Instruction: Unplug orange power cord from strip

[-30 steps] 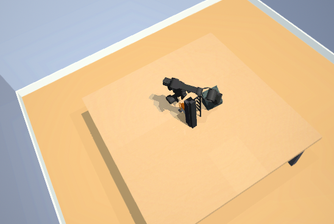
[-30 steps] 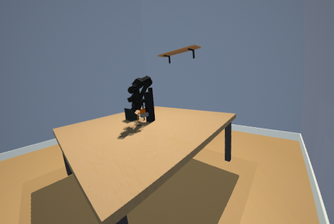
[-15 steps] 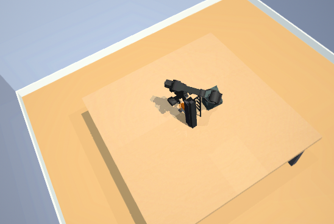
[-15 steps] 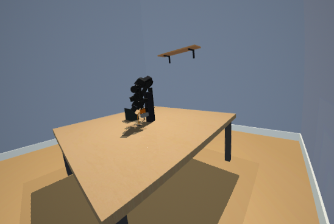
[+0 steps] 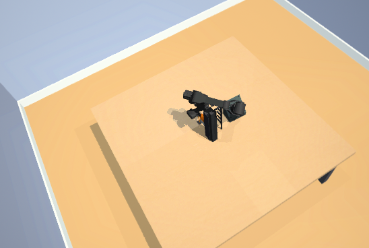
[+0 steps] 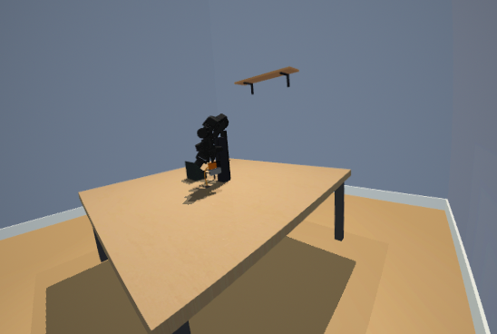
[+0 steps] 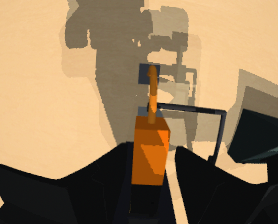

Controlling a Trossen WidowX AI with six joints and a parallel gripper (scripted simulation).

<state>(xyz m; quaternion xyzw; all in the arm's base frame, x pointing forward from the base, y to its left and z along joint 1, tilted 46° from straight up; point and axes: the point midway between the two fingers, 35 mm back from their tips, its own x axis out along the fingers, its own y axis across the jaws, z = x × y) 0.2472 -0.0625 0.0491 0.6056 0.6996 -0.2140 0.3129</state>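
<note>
Right now my gripper tip is 3 cm to the right of the orange plug, 1 cm past it and 1 cm above it. The rest, counted from my gripper tip: small dark block 14 cm below, 4 cm to the right, 1 cm ahead.
</note>
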